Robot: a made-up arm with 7 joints.
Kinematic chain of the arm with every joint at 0, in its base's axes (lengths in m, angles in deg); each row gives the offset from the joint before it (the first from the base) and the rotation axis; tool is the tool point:
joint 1: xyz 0 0 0 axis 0 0.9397 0.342
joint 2: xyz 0 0 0 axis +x
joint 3: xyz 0 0 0 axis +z
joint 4: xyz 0.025 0 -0.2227 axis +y
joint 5: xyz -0.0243 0 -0.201 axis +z
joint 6: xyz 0 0 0 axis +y
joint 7: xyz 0 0 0 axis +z
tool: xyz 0 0 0
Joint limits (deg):
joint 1: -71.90..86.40
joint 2: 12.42..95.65
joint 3: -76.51..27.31
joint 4: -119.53..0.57
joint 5: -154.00..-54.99
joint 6: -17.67..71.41
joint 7: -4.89..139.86
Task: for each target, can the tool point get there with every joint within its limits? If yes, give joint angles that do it. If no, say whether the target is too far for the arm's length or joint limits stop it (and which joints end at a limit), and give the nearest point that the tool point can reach.
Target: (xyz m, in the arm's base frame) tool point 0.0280 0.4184 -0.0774
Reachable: yes | joints 7.67 78.86 9.83 -16.09 -132.52 15.78 110.18
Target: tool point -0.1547 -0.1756 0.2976
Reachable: no: joint limits stop it (at a limit: joint 1, joint 2, joint 3, joint 4) | nearest point 0.0031 0.0870 0.2414 | short by 0.312 m
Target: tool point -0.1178 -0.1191 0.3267
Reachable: no: joint limits stop it (at a limit: joint 1, joint 2, joint 3, joint 4) | nearest point 0.0031 0.0870 0.2414 | short by 0.254 m
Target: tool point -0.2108 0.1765 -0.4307
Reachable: no: too far | nearest point -0.1760 0.1473 -0.3596 | short by 0.084 m
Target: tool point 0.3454 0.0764 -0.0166
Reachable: yes | joints -46.99 49.18 -21.14 -81.15 -65.79 -8.66 66.07
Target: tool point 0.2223 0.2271 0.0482
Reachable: yes | joints -7.63 77.67 18.17 -95.62 -138.07 59.02 11.21
